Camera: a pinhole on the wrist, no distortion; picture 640 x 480 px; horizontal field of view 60.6 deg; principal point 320.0 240.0 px. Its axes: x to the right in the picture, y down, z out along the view. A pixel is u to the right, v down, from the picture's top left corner.
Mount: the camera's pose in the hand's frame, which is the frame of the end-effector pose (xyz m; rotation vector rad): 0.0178 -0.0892 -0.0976 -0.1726 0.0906 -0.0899
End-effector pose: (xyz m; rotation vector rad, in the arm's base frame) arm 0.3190 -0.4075 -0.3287 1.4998 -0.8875 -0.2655
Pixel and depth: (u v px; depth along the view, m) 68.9 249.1 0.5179
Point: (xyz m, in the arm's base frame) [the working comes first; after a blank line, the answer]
In the camera's frame: -0.2375 0.0086 0.5179

-0.0804 -0.6139 -0.4290
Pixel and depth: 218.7 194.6 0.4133
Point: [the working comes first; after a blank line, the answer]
In the camera's frame: -0.0765 -0.0343 0.4133

0.1149 -0.6376 -0.4310
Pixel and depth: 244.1 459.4 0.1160
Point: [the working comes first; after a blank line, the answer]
In the camera's frame: -0.0161 0.0465 0.1160

0.3325 -0.4282 -0.3454
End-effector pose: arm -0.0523 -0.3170 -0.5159 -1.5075 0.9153 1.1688
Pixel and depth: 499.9 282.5 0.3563
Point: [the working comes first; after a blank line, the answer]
In the camera's frame: 0.1171 0.0277 0.3563

-0.0502 -0.0821 -0.6910
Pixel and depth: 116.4 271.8 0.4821
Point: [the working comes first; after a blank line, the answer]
In the camera's frame: -0.1792 0.0280 0.4821

-0.2021 0.0485 -0.4390
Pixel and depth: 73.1 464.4 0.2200
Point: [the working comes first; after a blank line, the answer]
In the camera's frame: -0.0992 0.0902 0.2200

-0.1335 -0.2204 -0.4831
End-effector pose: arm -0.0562 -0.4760 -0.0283 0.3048 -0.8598 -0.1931
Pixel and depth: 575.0 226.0 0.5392
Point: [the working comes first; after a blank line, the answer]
In the camera's frame: 0.2511 -0.0138 0.5392

-0.1717 -0.6790 0.4396
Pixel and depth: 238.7 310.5 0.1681
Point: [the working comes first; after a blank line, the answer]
In the camera's frame: -0.0250 0.0216 0.1681

-0.1010 -0.5266 0.0072
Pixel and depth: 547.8 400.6 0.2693
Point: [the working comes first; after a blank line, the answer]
In the camera's frame: 0.1120 0.0790 0.2693

-0.0621 -0.5281 0.1826
